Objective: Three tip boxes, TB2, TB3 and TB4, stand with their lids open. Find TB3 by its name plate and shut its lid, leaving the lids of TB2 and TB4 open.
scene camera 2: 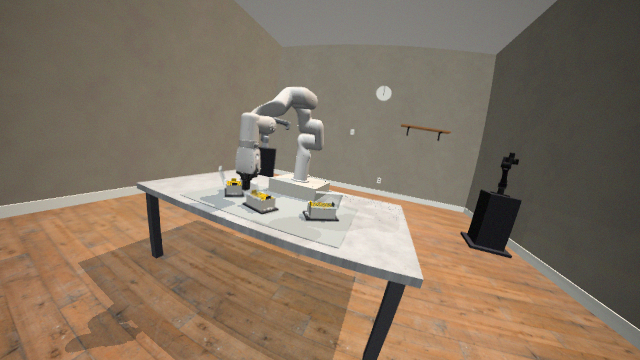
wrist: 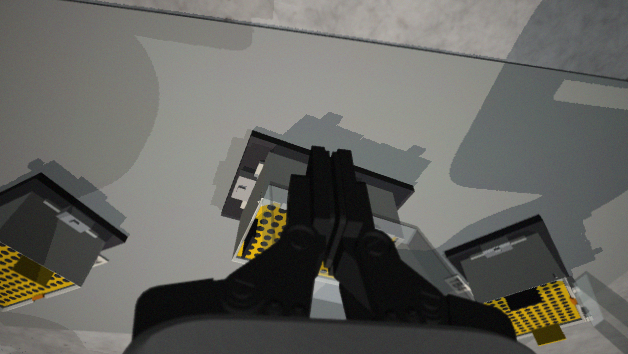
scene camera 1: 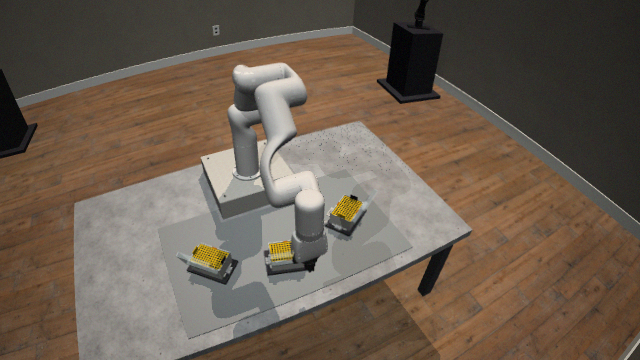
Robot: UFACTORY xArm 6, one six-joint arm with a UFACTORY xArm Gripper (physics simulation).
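Seen in the pictures: gripper, fingertip midpoint: (scene camera 2: 245, 189) (wrist: 324, 173) (scene camera 1: 309, 268); arm's base at its link origin: (scene camera 2: 300, 180) (scene camera 1: 247, 171).
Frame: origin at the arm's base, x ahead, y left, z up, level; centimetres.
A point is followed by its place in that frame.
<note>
The middle tip box (scene camera 1: 280, 252) (scene camera 2: 262, 201) @(y 9.0, x 46.9, z -2.7 cm) (wrist: 268, 225) @(y 8.7, x 50.3, z 2.7 cm) has a yellow rack. Its clear lid (wrist: 432, 257) @(y -2.3, x 49.0, z 2.1 cm) stands open on the right in the wrist view. A second box (scene camera 1: 210, 258) (scene camera 2: 233, 189) @(y -17.9, x 41.1, z -4.3 cm) (wrist: 525, 265) @(y -18.6, x 41.9, z -4.3 cm) has its clear lid (scene camera 1: 183, 257) @(y -30.1, x 41.7, z 6.2 cm) (scene camera 2: 221, 174) @(y -21.9, x 46.3, z 3.8 cm) (wrist: 602, 297) @(y -21.1, x 45.3, z 0.6 cm) open. The third box (scene camera 1: 346, 211) (scene camera 2: 322, 211) @(y 33.5, x 33.9, z -3.7 cm) (wrist: 30, 220) @(y 28.5, x 36.3, z -4.8 cm) has its lid (scene camera 1: 369, 201) @(y 36.0, x 37.3, z 6.2 cm) (scene camera 2: 336, 199) @(y 39.2, x 34.1, z 3.5 cm) open. A name plate (wrist: 458, 284) is too small to read, so TB3 cannot be told by plate. My gripper (scene camera 1: 311, 266) @(y 7.0, x 55.6, z 3.7 cm) (scene camera 2: 245, 185) @(y 7.0, x 55.6, z 3.7 cm) (wrist: 324, 173) @(y 7.0, x 55.6, z 3.7 cm) is shut and empty, beside the middle box's lid; contact is unclear.
The boxes stand on a grey mat (scene camera 1: 175, 280) @(y -36.4, x 39.2, z -8.1 cm) (scene camera 2: 320, 235) @(y 39.8, x 48.0, z -8.1 cm) on the table (scene camera 1: 110, 280) @(y -61.1, x 32.8, z -8.4 cm) (scene camera 2: 385, 260) @(y 65.3, x 49.8, z -8.4 cm). The robot's base block (scene camera 1: 220, 175) @(y -11.4, x -0.9, z 0.2 cm) (scene camera 2: 290, 187) @(y 1.7, x 13.6, z -2.6 cm) is behind them. The second box's open lid rises on its far side in the scene camera 2 view.
</note>
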